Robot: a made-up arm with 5 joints. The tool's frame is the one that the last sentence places. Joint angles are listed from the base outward.
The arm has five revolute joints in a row. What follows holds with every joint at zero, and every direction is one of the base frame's. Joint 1 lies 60.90 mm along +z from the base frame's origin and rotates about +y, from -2.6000 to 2.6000 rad. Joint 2 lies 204.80 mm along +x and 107.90 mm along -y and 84.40 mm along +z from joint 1 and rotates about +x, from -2.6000 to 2.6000 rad. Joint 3 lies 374.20 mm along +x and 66.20 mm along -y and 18.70 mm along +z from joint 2 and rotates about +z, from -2.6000 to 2.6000 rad. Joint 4 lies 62.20 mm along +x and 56.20 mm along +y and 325.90 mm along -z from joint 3 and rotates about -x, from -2.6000 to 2.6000 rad. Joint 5 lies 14.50 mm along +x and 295.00 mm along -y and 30.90 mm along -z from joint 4 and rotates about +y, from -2.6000 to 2.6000 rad. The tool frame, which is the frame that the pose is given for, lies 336.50 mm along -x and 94.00 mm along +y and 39.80 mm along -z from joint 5; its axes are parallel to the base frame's.
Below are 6 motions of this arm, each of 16 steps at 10 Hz.
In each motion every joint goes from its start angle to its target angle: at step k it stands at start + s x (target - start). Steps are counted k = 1, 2, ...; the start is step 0. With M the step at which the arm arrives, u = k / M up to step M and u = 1 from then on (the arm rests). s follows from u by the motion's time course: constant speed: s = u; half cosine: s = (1 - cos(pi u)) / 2; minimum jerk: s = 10 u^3 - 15 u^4 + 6 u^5.
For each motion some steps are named. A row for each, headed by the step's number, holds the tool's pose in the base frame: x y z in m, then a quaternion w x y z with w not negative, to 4 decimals.
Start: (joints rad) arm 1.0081 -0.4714 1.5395 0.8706 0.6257
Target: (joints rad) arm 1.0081 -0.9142 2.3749 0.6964 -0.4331
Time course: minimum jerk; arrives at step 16
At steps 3, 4, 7, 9, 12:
3: 0.4331 -0.4034 -0.3350 0.4782 -0.2805 0.2982 0.7770
4: 0.4475 -0.4143 -0.3572 0.4688 -0.2473 0.2799 0.8005
7: 0.5009 -0.4382 -0.4873 0.4040 -0.0578 0.2050 0.8896
9: 0.5027 -0.4287 -0.5995 0.3366 0.1155 0.1706 0.9189
12: 0.4421 -0.4082 -0.7110 0.2504 0.3292 0.1636 0.8956

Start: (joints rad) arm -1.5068 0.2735 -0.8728 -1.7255 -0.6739
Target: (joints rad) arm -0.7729 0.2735 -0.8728 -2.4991 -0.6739
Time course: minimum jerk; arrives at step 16
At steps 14, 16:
14: 0.5712 0.2411 0.5749 0.1238 -0.8990 0.3963 0.1397
16: 0.5740 0.2393 0.5702 0.1263 -0.8991 0.3942 0.1426

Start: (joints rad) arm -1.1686 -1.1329 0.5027 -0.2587 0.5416
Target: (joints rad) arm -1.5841 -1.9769 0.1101 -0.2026 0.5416
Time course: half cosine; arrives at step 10
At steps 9, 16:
9: -0.4131 -0.2359 0.4275 0.5818 -0.4010 -0.2695 -0.6543
16: -0.4172 -0.2296 0.4215 0.5712 -0.3988 -0.2717 -0.6640

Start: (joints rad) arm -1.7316 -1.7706 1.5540 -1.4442 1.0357
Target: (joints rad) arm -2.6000 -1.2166 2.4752 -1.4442 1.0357
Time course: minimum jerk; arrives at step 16
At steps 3, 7, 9, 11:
3: -0.5047 -0.5447 0.7616 0.9015 -0.0008 0.4198 -0.1053
7: -0.5616 -0.5859 0.6849 0.9033 -0.0575 0.4239 -0.0317
9: -0.5921 -0.5893 0.6370 0.8979 -0.1165 0.4244 -0.0057
11: -0.6183 -0.5749 0.5965 0.8888 -0.1751 0.4235 -0.0037

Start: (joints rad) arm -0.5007 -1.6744 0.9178 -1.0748 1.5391
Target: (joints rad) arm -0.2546 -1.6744 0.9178 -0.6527 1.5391
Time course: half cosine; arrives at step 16
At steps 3, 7, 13, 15, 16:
3: 0.5834 -0.4084 0.7584 0.5164 -0.2286 0.8038 -0.1869
7: 0.6377 -0.3598 0.7053 0.4710 -0.2915 0.8061 -0.2082
13: 0.7071 -0.2837 0.6002 0.3952 -0.3939 0.7971 -0.2307
15: 0.7150 -0.2731 0.5833 0.3841 -0.4087 0.7945 -0.2328
16: 0.7159 -0.2717 0.5811 0.3826 -0.4106 0.7942 -0.2330

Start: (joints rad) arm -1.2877 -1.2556 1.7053 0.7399 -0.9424
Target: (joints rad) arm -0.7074 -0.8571 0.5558 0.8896 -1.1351
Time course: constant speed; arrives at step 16
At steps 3, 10, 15, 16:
3: 0.2599 -0.5486 0.9174 0.3176 -0.6716 -0.2983 0.5993
10: 0.3996 -0.5944 0.7974 0.3253 -0.6665 -0.4249 0.5190
15: 0.4695 -0.6290 0.6635 0.3604 -0.6624 -0.4862 0.4415
16: 0.4794 -0.6350 0.6326 0.3700 -0.6621 -0.4945 0.4245

